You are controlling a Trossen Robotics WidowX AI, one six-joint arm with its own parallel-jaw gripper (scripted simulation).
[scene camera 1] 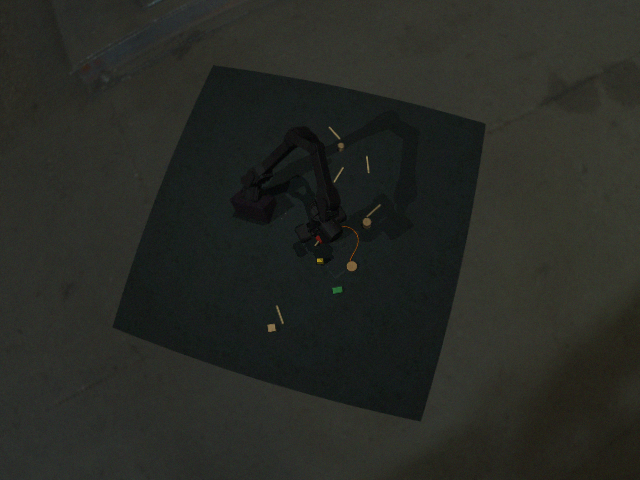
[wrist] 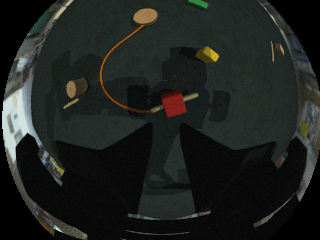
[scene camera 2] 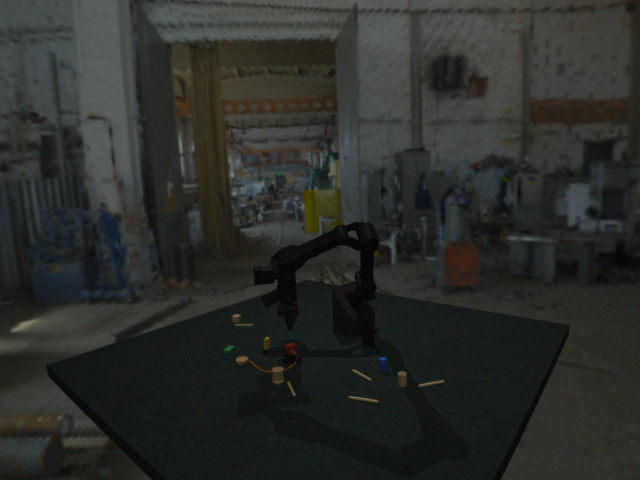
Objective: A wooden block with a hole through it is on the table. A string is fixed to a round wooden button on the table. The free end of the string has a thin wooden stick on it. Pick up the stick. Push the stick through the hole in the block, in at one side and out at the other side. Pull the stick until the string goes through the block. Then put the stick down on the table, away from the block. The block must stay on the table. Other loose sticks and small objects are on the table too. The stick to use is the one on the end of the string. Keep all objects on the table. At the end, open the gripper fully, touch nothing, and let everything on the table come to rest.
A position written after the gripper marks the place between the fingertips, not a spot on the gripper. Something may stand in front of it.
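The scene shows the gripper [scene camera 2: 289,328], and the wrist view has a sight of the gripper [wrist: 166,127] as well.
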